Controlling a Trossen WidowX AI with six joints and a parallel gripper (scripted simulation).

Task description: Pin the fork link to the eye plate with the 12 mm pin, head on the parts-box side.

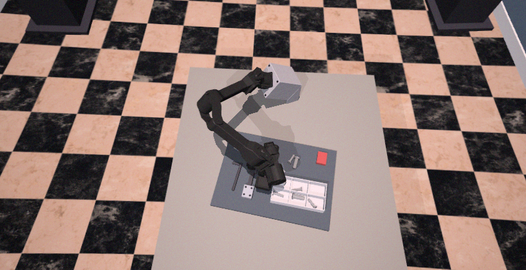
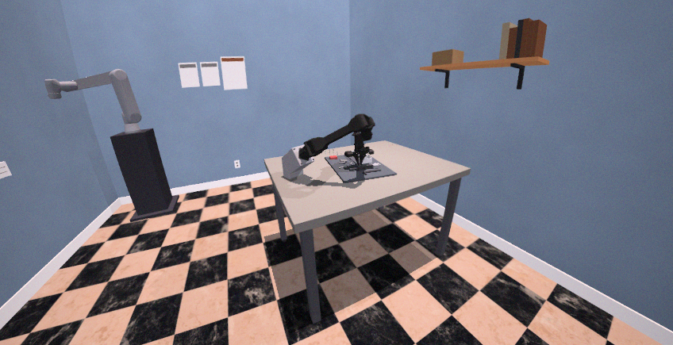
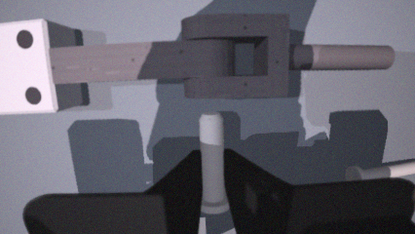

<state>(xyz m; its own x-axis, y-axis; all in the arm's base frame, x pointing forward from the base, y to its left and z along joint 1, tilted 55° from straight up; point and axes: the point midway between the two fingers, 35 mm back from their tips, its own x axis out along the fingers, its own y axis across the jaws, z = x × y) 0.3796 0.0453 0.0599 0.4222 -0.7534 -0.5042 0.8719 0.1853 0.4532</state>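
Now: hand 5 cm to the left of the eye plate and 3 cm above it. Round my hand: dark fork link 5 cm to the right, 4 cm behind, 3 cm below; pin 6 cm to the left, 4 cm below, 2 cm behind; dark mat 5 cm to the left, 5 cm below, 1 cm ahead.
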